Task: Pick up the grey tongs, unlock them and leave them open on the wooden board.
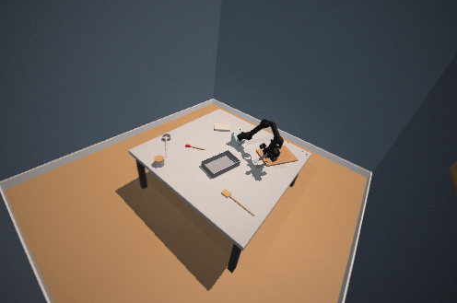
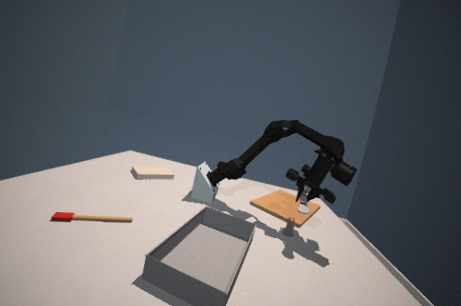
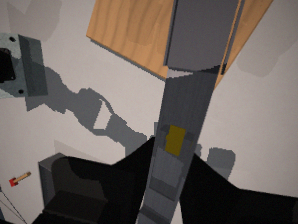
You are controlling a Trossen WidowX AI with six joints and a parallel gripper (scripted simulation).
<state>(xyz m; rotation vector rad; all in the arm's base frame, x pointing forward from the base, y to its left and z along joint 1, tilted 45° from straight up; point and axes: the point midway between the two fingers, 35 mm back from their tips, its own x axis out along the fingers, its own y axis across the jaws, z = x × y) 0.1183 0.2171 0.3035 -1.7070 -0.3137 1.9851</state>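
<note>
The yellow lock piece lies 4 cm above my gripper tip, 2 cm behind it and 1 cm to the left of it. From my gripper tip the other things lie so: red-headed wooden spatula (64 cm to the right, 28 cm ahead, 10 cm below); wooden board (24 cm behind, 10 cm below, 3 cm to the left); roasting tin (28 cm to the right, 28 cm ahead, 8 cm below).
</note>
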